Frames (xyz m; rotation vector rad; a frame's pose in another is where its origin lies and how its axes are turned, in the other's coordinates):
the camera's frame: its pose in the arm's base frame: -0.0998 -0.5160 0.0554 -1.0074 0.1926 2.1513
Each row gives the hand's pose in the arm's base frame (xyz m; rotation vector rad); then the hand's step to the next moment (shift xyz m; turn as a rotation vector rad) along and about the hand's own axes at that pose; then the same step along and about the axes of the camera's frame.
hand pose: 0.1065 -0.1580 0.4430 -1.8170 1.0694 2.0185
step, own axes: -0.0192 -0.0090 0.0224 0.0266 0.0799 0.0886
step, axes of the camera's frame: 0.0081 -0.0159 0.0252 0.0453 0.0885 0.0712
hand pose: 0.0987 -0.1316 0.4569 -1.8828 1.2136 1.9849
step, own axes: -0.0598 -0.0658 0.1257 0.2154 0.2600 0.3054
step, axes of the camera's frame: 0.0943 -0.0762 0.0949 0.2234 0.3637 0.1584
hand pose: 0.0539 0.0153 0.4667 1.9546 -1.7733 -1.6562
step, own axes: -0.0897 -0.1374 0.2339 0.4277 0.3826 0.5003
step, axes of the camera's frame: 0.2514 -0.1285 0.0439 0.3920 0.6265 0.1829
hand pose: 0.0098 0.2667 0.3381 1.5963 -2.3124 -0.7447
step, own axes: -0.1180 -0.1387 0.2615 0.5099 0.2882 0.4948
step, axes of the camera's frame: 0.2674 -0.0787 -0.1544 0.3521 0.6769 0.0754
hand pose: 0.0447 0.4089 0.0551 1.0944 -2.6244 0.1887
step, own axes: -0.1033 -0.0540 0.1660 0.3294 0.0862 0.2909
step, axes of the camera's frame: 0.1017 -0.0129 -0.1750 0.1393 0.4256 -0.0052
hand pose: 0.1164 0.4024 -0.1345 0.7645 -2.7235 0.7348
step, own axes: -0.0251 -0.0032 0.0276 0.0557 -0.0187 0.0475
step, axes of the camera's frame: 0.0097 -0.0048 -0.0358 -0.0080 0.0743 -0.0114
